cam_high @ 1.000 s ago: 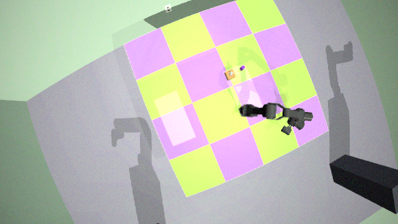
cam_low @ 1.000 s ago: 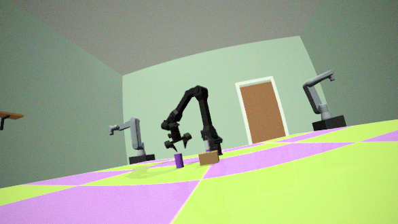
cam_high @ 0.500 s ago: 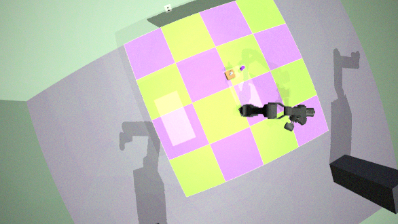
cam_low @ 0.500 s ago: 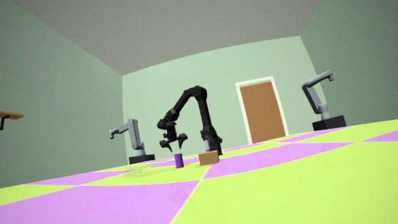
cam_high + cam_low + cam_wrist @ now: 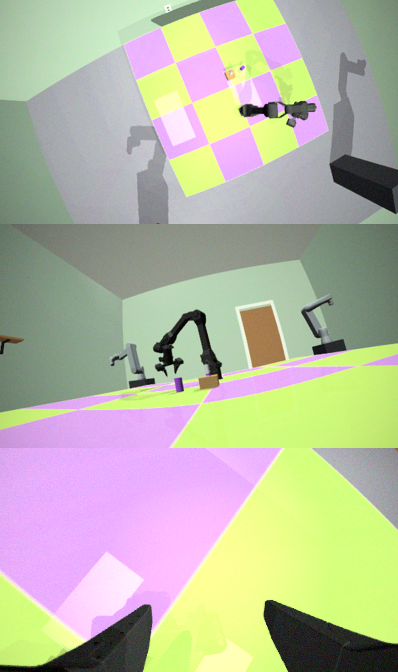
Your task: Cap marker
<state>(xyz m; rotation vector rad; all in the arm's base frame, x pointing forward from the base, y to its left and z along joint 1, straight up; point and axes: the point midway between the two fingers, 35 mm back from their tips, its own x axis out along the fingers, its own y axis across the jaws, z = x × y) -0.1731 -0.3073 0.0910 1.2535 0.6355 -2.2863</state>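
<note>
The purple cap is 48 cm ahead of my gripper tip, 20 cm to the left of it and 4 cm below it.
</note>
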